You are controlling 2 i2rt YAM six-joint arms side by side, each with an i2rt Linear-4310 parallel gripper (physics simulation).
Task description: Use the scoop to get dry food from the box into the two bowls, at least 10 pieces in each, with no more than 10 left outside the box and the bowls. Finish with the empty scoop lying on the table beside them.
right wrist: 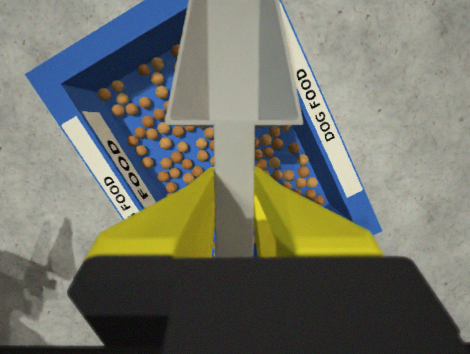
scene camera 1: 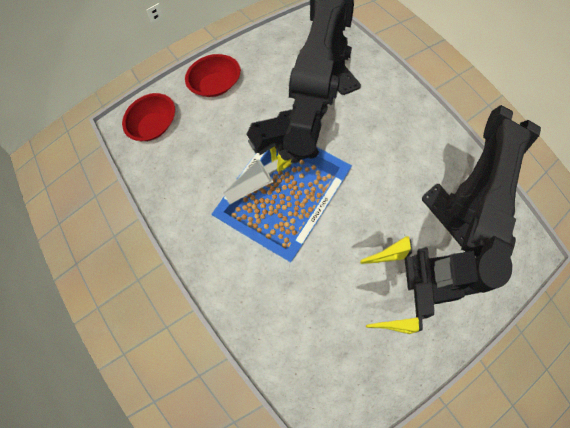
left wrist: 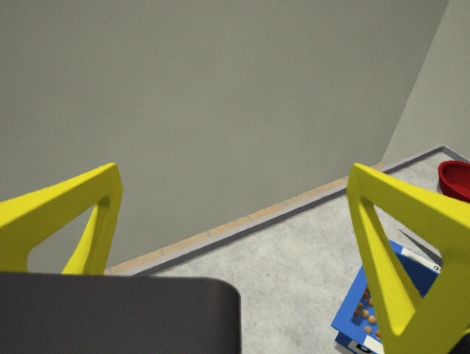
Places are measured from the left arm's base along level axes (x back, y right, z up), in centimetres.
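Pixels of known places: left gripper, fingertip midpoint: point(scene camera 1: 363, 294) point(left wrist: 234, 176); right gripper, fingertip midpoint: point(right wrist: 234, 177) point(scene camera 1: 277, 166); left arm's base, origin of the base link: point(scene camera 1: 453, 219); right arm's base, origin of the base link: point(scene camera 1: 333, 69).
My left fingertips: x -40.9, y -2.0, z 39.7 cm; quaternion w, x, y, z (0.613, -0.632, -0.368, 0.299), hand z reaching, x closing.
For each thing: its top centre in the pictures, then the offset to it from my left fingertips. "spot": a spot on its surface instead. Level surfaces: height alone.
- blue box, middle of its top: point(right wrist: 218, 158) point(left wrist: 443, 322) point(scene camera 1: 283, 189) dy +33.1, dx +10.0, dz -33.3 cm
- grey scoop, middle of its top: point(right wrist: 234, 108) point(scene camera 1: 262, 170) dy +34.8, dx +6.5, dz -22.4 cm
- bowl, surface spot: point(left wrist: 457, 179) spot: dy +78.9, dx -8.2, dz -38.3 cm
- grey table, its level: dz -39.7 cm
- raised rim, surface spot: point(scene camera 1: 202, 323) spot: dy +20.1, dx -23.4, dz -37.6 cm
The blue box point(scene camera 1: 254, 237) point(left wrist: 350, 305) point(right wrist: 47, 74) holds many brown dry food pieces point(scene camera 1: 284, 206) point(left wrist: 365, 313) point(right wrist: 165, 143). My right gripper point(scene camera 1: 280, 162) point(right wrist: 234, 177) is shut on the handle of the grey scoop point(scene camera 1: 250, 181) point(right wrist: 233, 60). The scoop is over the box's upper-left side in scene camera 1, and no food shows in the visible part of its pan. Two red bowls point(scene camera 1: 213, 76) point(scene camera 1: 149, 117) stand at the upper left and look empty; part of one bowl point(left wrist: 457, 179) shows in the left wrist view. My left gripper point(scene camera 1: 364, 294) point(left wrist: 234, 176) is open and empty, to the right of the box.
The grey table point(scene camera 1: 210, 280) has a raised rim point(scene camera 1: 200, 325) around it. The right arm point(scene camera 1: 312, 75) reaches in from the top, over the box's upper edge. The left arm point(scene camera 1: 500, 200) stands at the right. No loose food shows on the visible table.
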